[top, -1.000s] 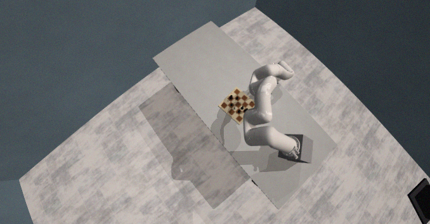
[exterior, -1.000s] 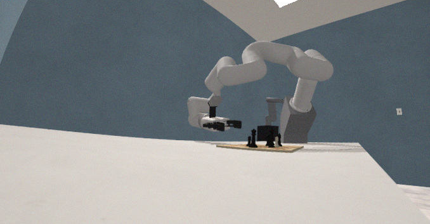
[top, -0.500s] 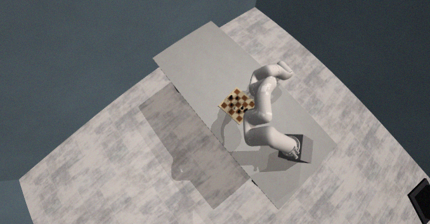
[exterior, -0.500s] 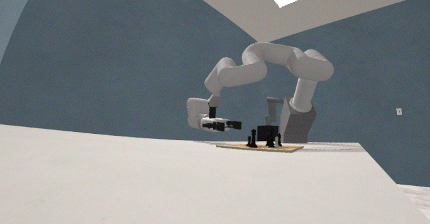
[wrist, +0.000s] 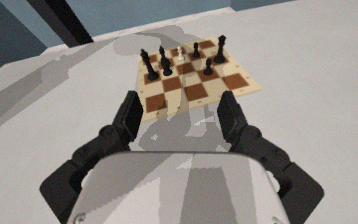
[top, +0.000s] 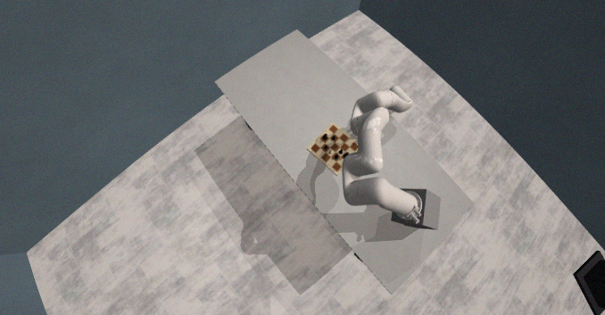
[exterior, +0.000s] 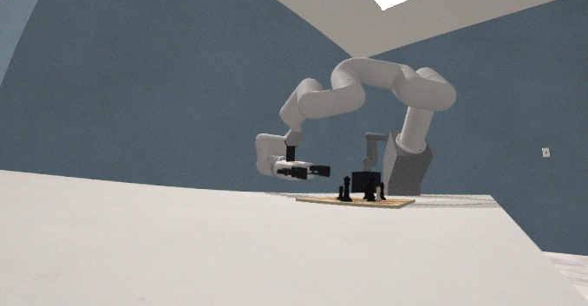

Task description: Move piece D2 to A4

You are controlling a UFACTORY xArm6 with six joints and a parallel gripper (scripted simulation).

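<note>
Now: hand 4 cm past the white pawn, 19 cm to the right of it and 5 cm above it. Also, from my hand: chessboard 3 cm behind, 16 cm to the left, 7 cm below.
</note>
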